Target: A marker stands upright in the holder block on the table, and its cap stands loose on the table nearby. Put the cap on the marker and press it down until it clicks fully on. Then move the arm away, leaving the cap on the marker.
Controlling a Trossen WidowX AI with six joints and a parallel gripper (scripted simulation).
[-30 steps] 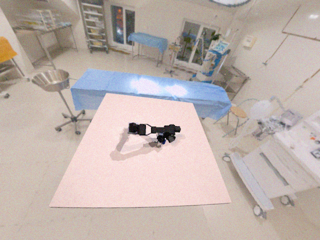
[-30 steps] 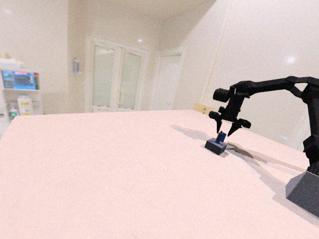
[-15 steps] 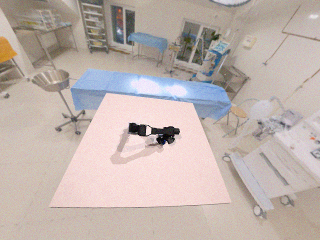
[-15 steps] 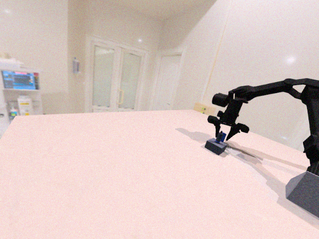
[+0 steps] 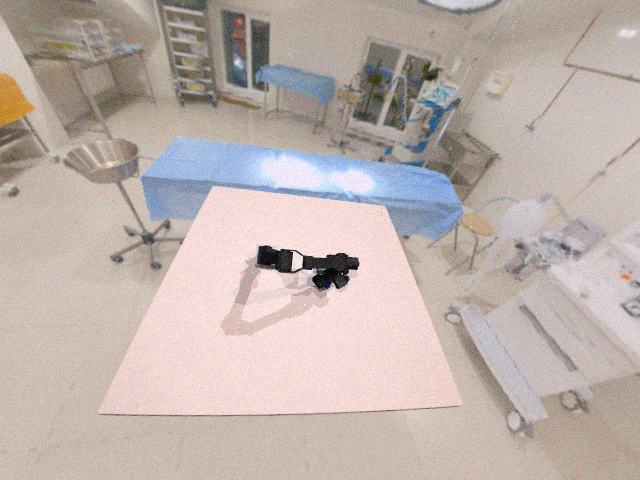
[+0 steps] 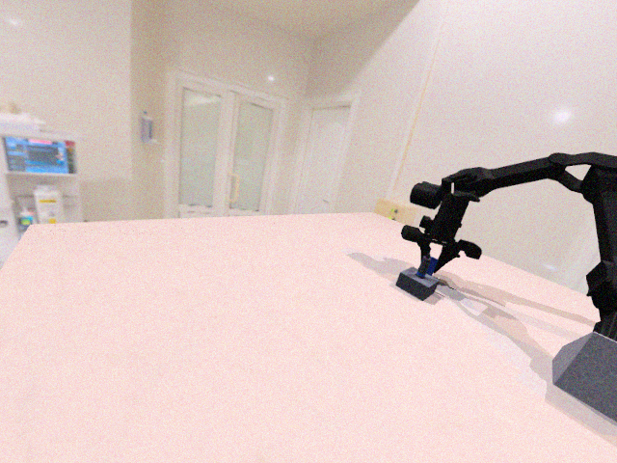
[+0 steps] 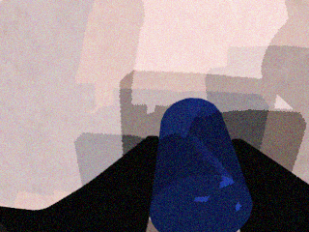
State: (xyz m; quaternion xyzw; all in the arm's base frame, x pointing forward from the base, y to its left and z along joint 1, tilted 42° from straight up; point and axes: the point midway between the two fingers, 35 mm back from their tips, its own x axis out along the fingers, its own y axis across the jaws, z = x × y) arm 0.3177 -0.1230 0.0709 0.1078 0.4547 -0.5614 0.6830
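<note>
The holder block lies 10 mm behind my gripper tip and 110 mm to the left of it. Also, from my gripper tip: blue cap 10 mm above.
</note>
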